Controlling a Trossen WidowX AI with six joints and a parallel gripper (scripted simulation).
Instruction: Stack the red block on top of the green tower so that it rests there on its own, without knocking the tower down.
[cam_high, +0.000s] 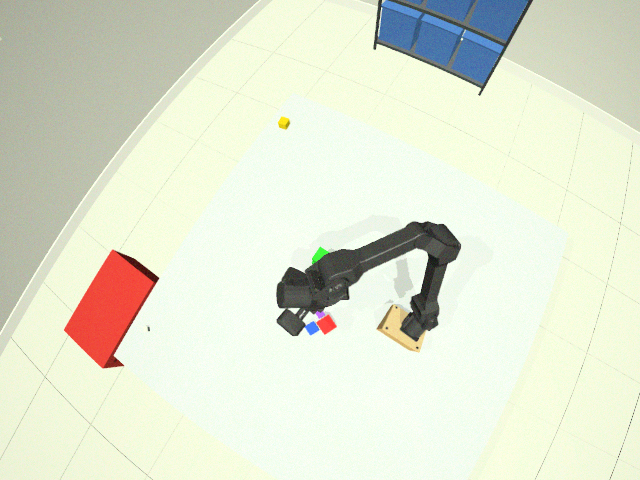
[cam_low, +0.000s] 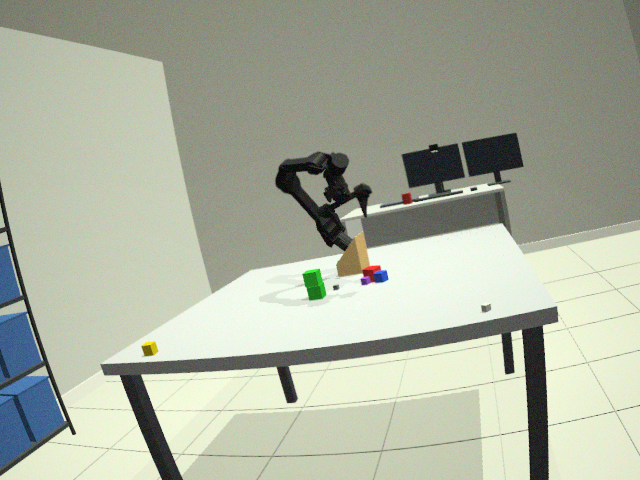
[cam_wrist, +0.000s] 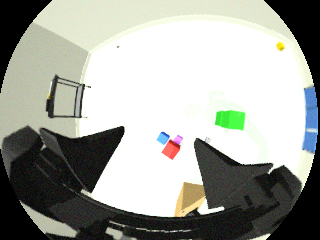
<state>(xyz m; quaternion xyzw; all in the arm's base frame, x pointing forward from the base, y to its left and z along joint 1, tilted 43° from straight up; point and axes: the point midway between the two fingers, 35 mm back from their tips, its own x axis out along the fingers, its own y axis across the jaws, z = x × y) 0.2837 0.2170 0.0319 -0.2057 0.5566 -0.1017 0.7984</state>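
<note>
Right now the red block is 9 cm behind my gripper tip and 19 cm below it. The rest, counted from my gripper tip: small purple block 5 cm behind, 2 cm to the right, 20 cm below; tiny dark cube 3 cm behind, 12 cm to the right, 21 cm below; blue block 6 cm behind, 3 cm to the left, 20 cm below.
</note>
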